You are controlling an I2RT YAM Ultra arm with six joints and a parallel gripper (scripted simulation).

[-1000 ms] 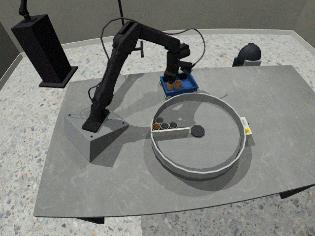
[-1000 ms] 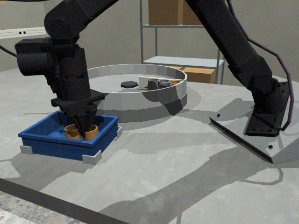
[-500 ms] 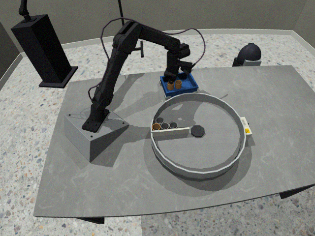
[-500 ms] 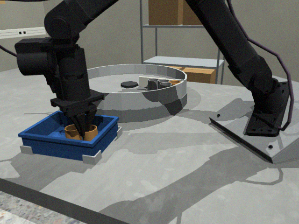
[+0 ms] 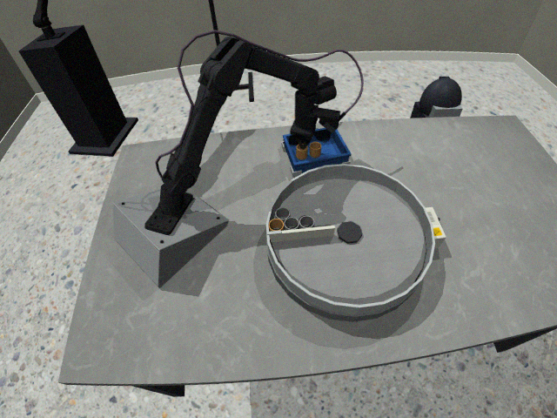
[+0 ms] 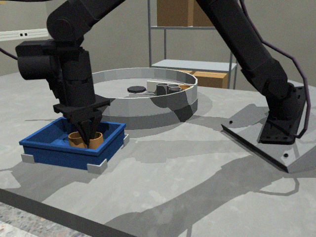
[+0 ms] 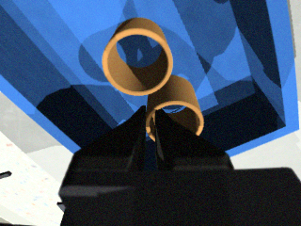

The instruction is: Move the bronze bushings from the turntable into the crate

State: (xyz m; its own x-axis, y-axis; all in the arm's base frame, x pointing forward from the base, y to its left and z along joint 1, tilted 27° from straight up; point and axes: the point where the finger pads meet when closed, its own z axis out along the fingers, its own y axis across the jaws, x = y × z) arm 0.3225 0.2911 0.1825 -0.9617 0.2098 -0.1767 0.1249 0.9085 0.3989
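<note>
My gripper is now 4 cm short of the blue crate and 2 cm above it. Also, from my hand: turntable (33 cm to the right, 16 cm ahead, 1 cm above).
</note>
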